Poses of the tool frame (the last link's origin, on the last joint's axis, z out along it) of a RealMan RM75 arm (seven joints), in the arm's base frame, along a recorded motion.
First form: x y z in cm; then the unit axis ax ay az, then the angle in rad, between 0 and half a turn.
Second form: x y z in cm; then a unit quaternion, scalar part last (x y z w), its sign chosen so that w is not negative. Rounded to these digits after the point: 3 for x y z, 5 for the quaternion.
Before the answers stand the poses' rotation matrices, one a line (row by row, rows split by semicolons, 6 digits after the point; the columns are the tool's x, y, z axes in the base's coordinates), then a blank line. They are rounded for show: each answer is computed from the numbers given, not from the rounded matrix.
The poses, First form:
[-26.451 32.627 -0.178 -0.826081 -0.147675 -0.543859 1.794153]
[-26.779 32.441 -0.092 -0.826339 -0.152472 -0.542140 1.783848]
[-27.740 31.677 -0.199 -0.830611 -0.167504 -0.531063 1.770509]
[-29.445 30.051 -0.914 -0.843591 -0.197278 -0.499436 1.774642]
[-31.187 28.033 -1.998 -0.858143 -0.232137 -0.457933 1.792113]
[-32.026 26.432 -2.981 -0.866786 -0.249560 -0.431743 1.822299]
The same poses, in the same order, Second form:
0.612062 0.679362 0.404780; -0.381336 -0.194866 0.903665; 0.692794 -0.707456 0.139795
0.615774 0.682517 0.393692; -0.377248 -0.183280 0.907795; 0.691741 -0.707516 0.144619
0.628397 0.687240 0.364442; -0.353775 -0.164764 0.920704; 0.692791 -0.707499 0.139591
0.653272 0.689207 0.313417; -0.288983 -0.155640 0.944598; 0.699803 -0.707651 0.097494
0.678548 0.689699 0.252760; -0.203828 -0.153798 0.966851; 0.705710 -0.707574 0.036221
0.689431 0.688307 0.225650; -0.148013 -0.171080 0.974076; 0.709068 -0.704957 -0.016070

[-26.451 32.627 -0.178 -0.64559 -0.11541 -0.42503 0.62390]
[-26.779 32.441 -0.092 -0.64312 -0.11867 -0.42194 0.62792]
[-27.740 31.677 -0.199 -0.64296 -0.12966 -0.41108 0.63309]
[-29.445 30.051 -0.914 -0.65411 -0.15297 -0.38725 0.63149]
[-31.187 28.033 -1.998 -0.67010 -0.18127 -0.35759 0.62469]
[-32.026 26.432 -2.981 -0.68494 -0.19720 -0.34117 0.61284]

